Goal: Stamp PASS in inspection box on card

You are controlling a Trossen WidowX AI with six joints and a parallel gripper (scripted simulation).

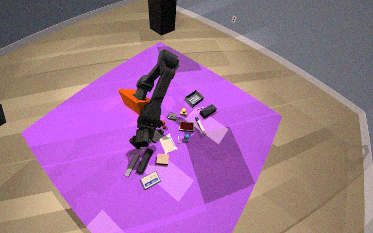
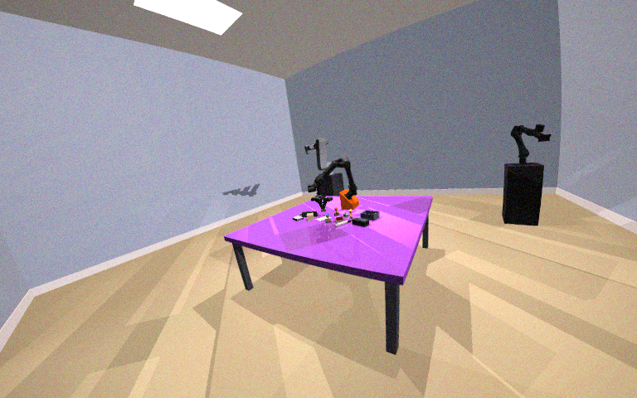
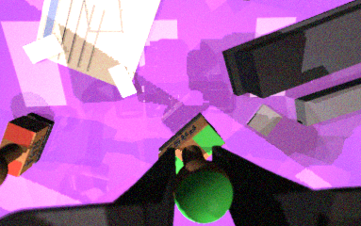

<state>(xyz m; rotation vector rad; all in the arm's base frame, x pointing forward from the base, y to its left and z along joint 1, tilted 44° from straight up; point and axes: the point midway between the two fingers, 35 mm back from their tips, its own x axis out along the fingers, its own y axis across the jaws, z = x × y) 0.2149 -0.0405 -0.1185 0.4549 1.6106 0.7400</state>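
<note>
Now: gripper tip 230 mm to the right of the red ink pad, 90 mm short of it and 40 mm above it. Also, from my gripper tip: green-knobbed PASS stamp (right at my gripper tip); then black block (90 mm to the right, 80 mm ahead, 30 mm below); then cream card (90 mm ahead, 70 mm to the left, 50 mm below).
</note>
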